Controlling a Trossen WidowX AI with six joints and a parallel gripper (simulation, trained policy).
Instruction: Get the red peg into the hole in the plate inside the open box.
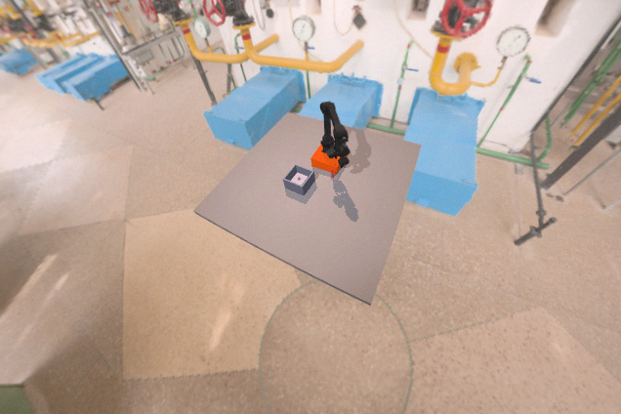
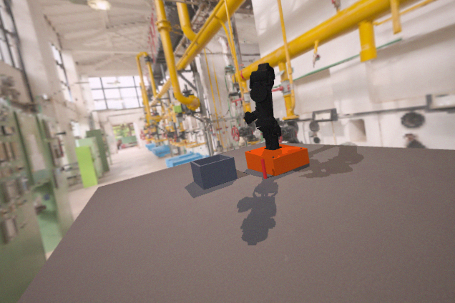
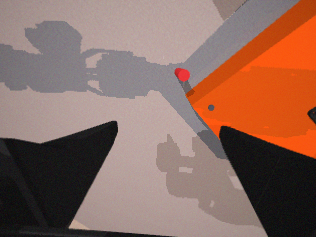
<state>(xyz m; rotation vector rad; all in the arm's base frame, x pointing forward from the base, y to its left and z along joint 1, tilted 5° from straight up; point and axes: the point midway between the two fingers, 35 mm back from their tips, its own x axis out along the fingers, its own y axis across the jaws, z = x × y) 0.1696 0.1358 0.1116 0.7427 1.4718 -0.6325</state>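
The red peg lies 11 cm below my gripper tip, 4 cm to the right of it and 1 cm ahead of it. From my gripper tip the other things lie so: pale plate 25 cm to the right, 14 cm ahead, 10 cm below; then grey box 25 cm to the right, 14 cm ahead, 12 cm below.
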